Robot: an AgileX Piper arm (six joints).
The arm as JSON. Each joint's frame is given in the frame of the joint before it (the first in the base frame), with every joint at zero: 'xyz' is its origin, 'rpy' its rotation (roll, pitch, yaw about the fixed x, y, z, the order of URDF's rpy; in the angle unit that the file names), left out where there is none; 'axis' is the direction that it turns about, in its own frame. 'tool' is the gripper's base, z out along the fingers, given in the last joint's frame.
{
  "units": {
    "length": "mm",
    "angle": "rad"
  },
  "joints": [
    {
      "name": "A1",
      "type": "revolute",
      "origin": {
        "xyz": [
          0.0,
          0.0,
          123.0
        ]
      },
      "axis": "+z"
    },
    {
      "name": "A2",
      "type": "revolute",
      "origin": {
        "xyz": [
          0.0,
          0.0,
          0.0
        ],
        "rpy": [
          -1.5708,
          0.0,
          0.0
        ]
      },
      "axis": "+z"
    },
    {
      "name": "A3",
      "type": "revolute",
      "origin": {
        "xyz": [
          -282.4,
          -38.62,
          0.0
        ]
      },
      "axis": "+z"
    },
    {
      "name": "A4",
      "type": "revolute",
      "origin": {
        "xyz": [
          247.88,
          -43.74,
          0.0
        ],
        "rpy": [
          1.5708,
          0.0,
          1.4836
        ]
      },
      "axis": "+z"
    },
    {
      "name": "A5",
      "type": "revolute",
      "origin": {
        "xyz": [
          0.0,
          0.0,
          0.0
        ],
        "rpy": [
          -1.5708,
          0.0,
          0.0
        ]
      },
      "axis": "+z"
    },
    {
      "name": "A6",
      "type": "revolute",
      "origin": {
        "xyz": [
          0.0,
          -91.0,
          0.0
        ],
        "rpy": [
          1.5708,
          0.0,
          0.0
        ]
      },
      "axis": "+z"
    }
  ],
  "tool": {
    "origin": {
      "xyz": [
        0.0,
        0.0,
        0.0
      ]
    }
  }
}
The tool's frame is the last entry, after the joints.
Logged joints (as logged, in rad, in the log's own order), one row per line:
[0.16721, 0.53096, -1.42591, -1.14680, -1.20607, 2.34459]
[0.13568, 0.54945, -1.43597, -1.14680, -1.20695, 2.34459]
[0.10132, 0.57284, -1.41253, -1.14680, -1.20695, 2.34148]
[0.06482, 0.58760, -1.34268, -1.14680, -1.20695, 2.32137]
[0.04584, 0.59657, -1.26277, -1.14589, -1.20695, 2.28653]
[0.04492, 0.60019, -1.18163, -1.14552, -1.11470, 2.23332]
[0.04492, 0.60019, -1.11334, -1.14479, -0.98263, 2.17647]
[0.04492, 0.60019, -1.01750, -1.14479, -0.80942, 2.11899]
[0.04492, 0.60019, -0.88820, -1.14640, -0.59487, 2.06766]
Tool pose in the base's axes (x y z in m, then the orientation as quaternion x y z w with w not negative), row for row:
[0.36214, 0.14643, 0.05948, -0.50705, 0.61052, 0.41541, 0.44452]
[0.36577, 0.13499, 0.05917, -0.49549, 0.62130, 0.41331, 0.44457]
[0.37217, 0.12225, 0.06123, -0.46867, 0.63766, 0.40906, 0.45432]
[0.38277, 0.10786, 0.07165, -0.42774, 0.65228, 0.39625, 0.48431]
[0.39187, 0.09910, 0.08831, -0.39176, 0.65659, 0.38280, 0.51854]
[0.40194, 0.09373, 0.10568, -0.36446, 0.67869, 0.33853, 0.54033]
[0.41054, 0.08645, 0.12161, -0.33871, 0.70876, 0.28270, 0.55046]
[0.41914, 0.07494, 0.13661, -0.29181, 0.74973, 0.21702, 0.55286]
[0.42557, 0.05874, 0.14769, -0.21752, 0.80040, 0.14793, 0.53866]
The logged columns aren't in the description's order. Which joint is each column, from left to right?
Columns, left to right: A1, A6, A4, A3, A5, A2.
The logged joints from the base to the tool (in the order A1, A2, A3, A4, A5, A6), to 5 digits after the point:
[0.16721, 2.34459, -1.14680, -1.42591, -1.20607, 0.53096]
[0.13568, 2.34459, -1.14680, -1.43597, -1.20695, 0.54945]
[0.10132, 2.34148, -1.14680, -1.41253, -1.20695, 0.57284]
[0.06482, 2.32137, -1.14680, -1.34268, -1.20695, 0.58760]
[0.04584, 2.28653, -1.14589, -1.26277, -1.20695, 0.59657]
[0.04492, 2.23332, -1.14552, -1.18163, -1.11470, 0.60019]
[0.04492, 2.17647, -1.14479, -1.11334, -0.98263, 0.60019]
[0.04492, 2.11899, -1.14479, -1.01750, -0.80942, 0.60019]
[0.04492, 2.06766, -1.14640, -0.88820, -0.59487, 0.60019]

